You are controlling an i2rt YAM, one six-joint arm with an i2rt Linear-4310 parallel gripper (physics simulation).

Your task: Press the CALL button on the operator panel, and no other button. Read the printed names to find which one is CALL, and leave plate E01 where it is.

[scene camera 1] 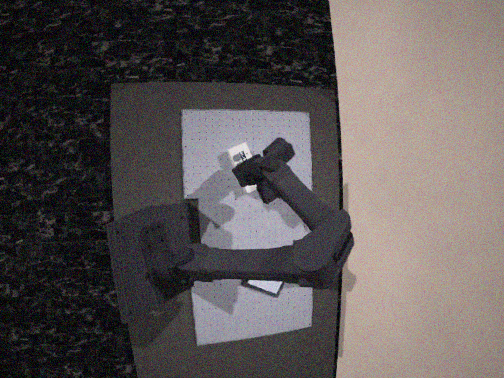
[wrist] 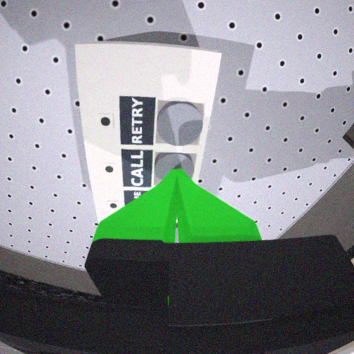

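Pixels of known places: gripper, fingertip midpoint: [scene camera 1: 242, 172]; arm's base at its link origin: [scene camera 1: 159, 262].
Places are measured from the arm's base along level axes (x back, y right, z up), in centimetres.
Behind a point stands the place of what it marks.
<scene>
The white operator panel [scene camera 1: 238, 151] @[x -31.6, y -22.2, z -21.9 cm] [wrist: 130, 65] lies on the perforated board. In the wrist view, the CALL label [wrist: 137, 169] sits beside a round grey button [wrist: 169, 162]. The RETRY label [wrist: 136, 121] and its larger-looking round button [wrist: 180, 123] are above it. A third label [wrist: 135, 196] is mostly hidden by the fingers. My gripper [wrist: 176, 177] is shut and empty; its green fingertips overlap the lower part of the CALL button in the wrist view. Contact cannot be told. In the scene view the arm hides the fingertips. No readable E01 marking shows.
A pale plate with a dark border [scene camera 1: 266, 286] @[x -26.9, y 30.1, z -24.6 cm] lies partly under the arm, its marking unreadable. The light perforated board [scene camera 1: 210, 130] @[x -24.9, y -32.9, z -27.2 cm] [wrist: 40, 90] lies on the brown table [scene camera 1: 145, 125] @[x -2.7, y -41.8, z -28.4 cm]. The arm's base stands at the left and its links cross the board.
</scene>
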